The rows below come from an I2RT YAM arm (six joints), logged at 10 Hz.
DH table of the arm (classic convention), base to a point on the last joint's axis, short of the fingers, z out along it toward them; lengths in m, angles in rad. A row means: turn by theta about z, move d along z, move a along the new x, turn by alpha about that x. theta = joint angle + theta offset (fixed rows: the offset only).
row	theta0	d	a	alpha
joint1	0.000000	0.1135	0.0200	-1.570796
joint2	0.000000	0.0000	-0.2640	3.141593
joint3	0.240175	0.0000	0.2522	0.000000
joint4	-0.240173	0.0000	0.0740	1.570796
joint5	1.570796	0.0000	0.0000	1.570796
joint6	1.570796	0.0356	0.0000	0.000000
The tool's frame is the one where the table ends.
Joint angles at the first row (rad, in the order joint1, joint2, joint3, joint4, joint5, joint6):
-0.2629, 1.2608, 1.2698, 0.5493, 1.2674, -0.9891
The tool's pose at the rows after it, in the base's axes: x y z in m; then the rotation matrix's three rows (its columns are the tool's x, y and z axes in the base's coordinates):
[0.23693 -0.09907 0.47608], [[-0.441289 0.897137 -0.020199], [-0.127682 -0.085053 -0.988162], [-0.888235 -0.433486 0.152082]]
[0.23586 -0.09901 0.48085], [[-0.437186 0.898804 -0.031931], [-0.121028 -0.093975 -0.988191], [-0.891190 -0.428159 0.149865]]
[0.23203 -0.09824 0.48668], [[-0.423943 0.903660 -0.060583], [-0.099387 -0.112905 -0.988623], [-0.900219 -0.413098 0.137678]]
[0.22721 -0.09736 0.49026], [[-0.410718 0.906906 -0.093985], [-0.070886 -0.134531 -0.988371], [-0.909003 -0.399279 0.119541]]
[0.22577 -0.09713 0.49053], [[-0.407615 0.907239 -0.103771], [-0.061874 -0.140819 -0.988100], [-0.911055 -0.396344 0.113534]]
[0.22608 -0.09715 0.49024], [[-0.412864 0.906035 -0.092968], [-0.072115 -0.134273 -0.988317], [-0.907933 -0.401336 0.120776]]
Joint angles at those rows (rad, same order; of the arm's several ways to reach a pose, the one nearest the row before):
-0.2626, 1.2640, 1.2867, 0.5477, 1.2853, -1.0058
-0.2631, 1.2678, 1.3054, 0.5476, 1.2960, -1.0156
-0.2630, 1.2657, 1.3246, 0.5476, 1.3268, -1.0226
-0.2634, 1.2585, 1.3333, 0.5476, 1.3643, -1.0261
-0.2637, 1.2552, 1.3325, 0.5477, 1.3755, -1.0262
-0.2638, 1.2542, 1.3300, 0.5476, 1.3624, -1.0292

